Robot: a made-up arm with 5 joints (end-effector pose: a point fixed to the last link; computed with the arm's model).
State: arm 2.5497 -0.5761 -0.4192 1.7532 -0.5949
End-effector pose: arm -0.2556 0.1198 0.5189 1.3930 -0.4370 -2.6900
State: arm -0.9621 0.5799 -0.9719 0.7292 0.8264
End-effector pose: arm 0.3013 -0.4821 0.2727 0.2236 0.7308 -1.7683
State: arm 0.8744 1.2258 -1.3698 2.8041 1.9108
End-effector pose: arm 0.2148 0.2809 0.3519 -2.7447 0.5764 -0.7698
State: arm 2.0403 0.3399 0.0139 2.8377 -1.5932
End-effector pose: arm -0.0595 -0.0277 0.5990 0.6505 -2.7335 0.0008
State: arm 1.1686 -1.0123 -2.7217 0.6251 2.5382
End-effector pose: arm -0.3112 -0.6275 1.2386 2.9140 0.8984 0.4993
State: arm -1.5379 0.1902 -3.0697 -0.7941 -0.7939
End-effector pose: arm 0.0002 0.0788 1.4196 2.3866 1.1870 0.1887
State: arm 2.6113 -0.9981 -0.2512 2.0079 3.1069
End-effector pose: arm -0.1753 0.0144 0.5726 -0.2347 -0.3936 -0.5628
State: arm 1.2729 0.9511 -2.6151 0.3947 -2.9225
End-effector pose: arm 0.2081 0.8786 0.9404 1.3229 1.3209 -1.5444
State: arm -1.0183 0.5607 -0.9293 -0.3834 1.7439
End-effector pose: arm 0.3573 -0.6024 0.3990 0.7449 -0.6968 -2.4903
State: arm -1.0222 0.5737 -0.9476 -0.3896 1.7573
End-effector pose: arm 0.3584 -0.6087 0.3997 0.7587 -0.7150 -2.4970
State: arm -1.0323 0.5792 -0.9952 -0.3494 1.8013
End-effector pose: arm 0.3616 -0.6256 0.4107 0.7918 -0.7306 -2.5364
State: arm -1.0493 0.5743 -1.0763 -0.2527 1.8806
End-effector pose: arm 0.3660 -0.6532 0.4359 0.8470 -0.7417 -2.6137
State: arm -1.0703 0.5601 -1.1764 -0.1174 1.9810
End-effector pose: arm 0.3686 -0.6846 0.4735 0.9149 -0.7477 -2.7152
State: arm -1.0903 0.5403 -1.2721 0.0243 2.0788
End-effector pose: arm 0.3678 -0.7104 0.5157 0.9789 -0.7476 -2.8172
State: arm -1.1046 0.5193 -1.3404 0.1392 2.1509
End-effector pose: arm 0.3649 -0.7252 0.5507 -1.0109 0.7319 2.8633
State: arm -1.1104 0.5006 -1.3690 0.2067 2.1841
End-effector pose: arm 0.3626 -0.7288 0.5703 -0.9996 0.6997 2.8316
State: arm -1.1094 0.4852 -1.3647 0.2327 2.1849
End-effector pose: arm 0.3617 -0.7252 0.5753 -0.9895 0.6800 2.8371
